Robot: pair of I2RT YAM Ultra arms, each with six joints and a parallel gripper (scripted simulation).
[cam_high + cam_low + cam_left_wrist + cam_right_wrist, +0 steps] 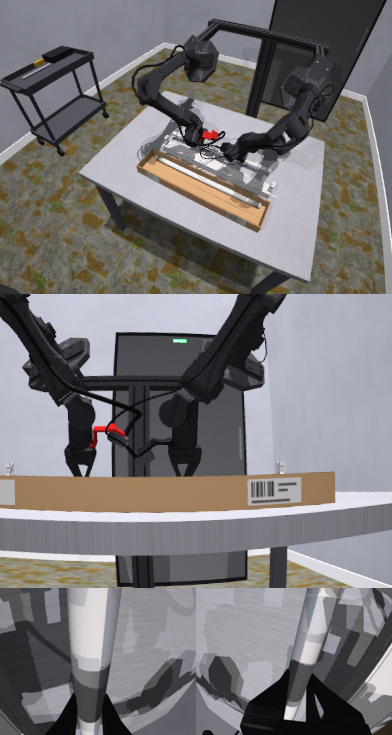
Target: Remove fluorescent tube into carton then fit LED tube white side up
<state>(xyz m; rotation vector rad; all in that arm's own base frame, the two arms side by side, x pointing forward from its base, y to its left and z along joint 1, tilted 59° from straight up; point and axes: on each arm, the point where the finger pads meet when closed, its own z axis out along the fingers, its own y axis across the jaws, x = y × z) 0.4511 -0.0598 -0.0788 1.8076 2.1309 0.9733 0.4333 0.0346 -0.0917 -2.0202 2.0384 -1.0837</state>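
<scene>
Right now the LED tube is 120 mm to the right of my left hand and 10 mm below it. From my left hand the other things lie so: light fixture (100 mm ahead, 100 mm to the right, 10 mm above); then carton (250 mm ahead, 110 mm to the right, 20 mm below); then old fluorescent tube (200 mm ahead, 110 mm to the right, 30 mm below).
Right now the LED tube is 120 mm to the left of my right hand and 10 mm below it. The rest, counted from my right hand: light fixture (140 mm to the left, 100 mm ahead, 10 mm above); then carton (250 mm ahead, 130 mm to the left, 20 mm below); then old fluorescent tube (200 mm ahead, 130 mm to the left, 30 mm below).
</scene>
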